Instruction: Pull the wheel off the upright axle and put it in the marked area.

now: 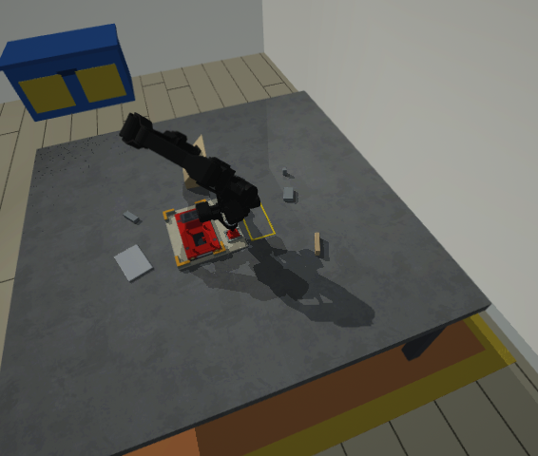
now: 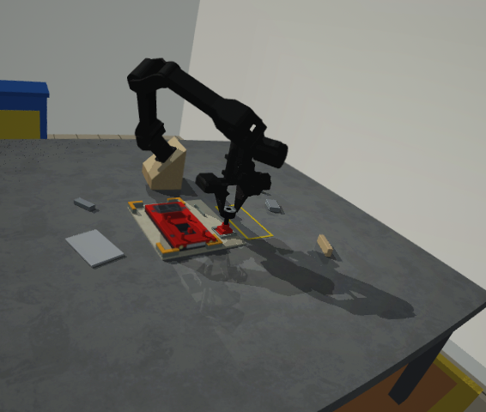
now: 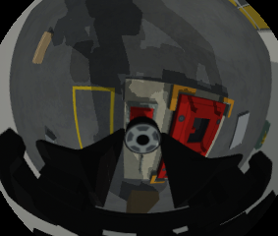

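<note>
My gripper tip is now 30 mm above the black axle. Also, from my gripper tip: wooden stick: 160 mm ahead, 220 mm to the left, 50 mm below; grey plate: 50 mm behind, 320 mm to the right, 60 mm below; black wheel: right at my gripper tip.
</note>
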